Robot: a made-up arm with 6 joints.
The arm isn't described. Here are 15 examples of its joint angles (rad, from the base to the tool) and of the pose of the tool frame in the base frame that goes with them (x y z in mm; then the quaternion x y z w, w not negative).
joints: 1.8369 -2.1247 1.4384 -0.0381 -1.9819 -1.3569
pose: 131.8 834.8 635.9 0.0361 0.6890 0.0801 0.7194
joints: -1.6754 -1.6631 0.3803 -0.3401 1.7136 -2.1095
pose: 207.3 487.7 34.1 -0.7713 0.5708 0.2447 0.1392
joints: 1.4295 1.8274 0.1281 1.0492 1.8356 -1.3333
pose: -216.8 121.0 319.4 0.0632 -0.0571 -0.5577 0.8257
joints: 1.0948 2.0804 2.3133 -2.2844 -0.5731 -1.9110
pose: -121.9 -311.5 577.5 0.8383 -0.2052 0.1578 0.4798
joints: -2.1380 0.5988 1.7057 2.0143 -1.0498 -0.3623
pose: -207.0 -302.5 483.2 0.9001 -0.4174 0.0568 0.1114
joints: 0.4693 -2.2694 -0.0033 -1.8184 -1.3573 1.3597
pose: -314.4 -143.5 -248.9 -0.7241 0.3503 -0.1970 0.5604
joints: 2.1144 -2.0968 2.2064 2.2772 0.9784 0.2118
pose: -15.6 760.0 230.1 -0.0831 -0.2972 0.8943 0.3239
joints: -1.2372 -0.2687 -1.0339 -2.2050 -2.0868 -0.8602
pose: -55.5 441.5 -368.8 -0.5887 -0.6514 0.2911 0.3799
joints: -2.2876 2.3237 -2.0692 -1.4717 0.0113 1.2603
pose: -394.8 -48.3 94.1 -0.8143 0.3952 -0.2188 0.3645
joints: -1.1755 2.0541 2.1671 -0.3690 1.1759 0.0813
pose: -194.6 -8.7 398.1 -0.3786 -0.7880 -0.3693 0.3150
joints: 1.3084 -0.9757 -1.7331 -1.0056 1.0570 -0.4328
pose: -10.9 431.7 643.1 -0.2063 -0.8300 0.0045 0.5182
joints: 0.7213 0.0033 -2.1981 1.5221 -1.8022 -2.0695
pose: -82.2 263.1 715.7 0.6932 0.1597 0.1550 0.6856
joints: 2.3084 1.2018 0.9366 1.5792 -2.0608 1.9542
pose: -258.0 -434.0 375.3 -0.6548 0.5438 0.5215 0.0601
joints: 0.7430 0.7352 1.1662 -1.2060 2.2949 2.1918
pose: 378.2 50.0 -113.7 0.4187 -0.4583 -0.5129 0.5929
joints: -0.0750 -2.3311 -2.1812 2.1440 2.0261 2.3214
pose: -155.4 319.9 652.8 0.4494 -0.8698 0.1921 0.0676
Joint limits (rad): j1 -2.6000..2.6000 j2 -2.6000..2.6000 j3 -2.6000..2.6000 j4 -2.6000..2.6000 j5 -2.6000..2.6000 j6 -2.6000..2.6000
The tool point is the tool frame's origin. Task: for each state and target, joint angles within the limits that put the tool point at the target. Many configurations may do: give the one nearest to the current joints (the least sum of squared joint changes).
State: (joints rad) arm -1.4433 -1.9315 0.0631 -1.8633 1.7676 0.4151
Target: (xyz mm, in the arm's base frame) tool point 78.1 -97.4 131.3
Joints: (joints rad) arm -1.5067 -2.4365 -0.3300 -2.3191 1.4764 0.2738
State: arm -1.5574 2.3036 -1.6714 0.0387 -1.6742 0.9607
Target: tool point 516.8 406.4 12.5
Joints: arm -0.7549 2.3392 -1.2496 0.4297 -1.4013 0.8581
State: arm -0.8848 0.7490 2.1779 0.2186 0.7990 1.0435
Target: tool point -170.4 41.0 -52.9
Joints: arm -1.4796 1.5093 2.0799 0.9058 1.4022 1.1457
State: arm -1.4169 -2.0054 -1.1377 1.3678 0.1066 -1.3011
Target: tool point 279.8 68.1 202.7
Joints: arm -1.4088 -1.9227 -1.4274 1.3405 0.0392 -1.3343
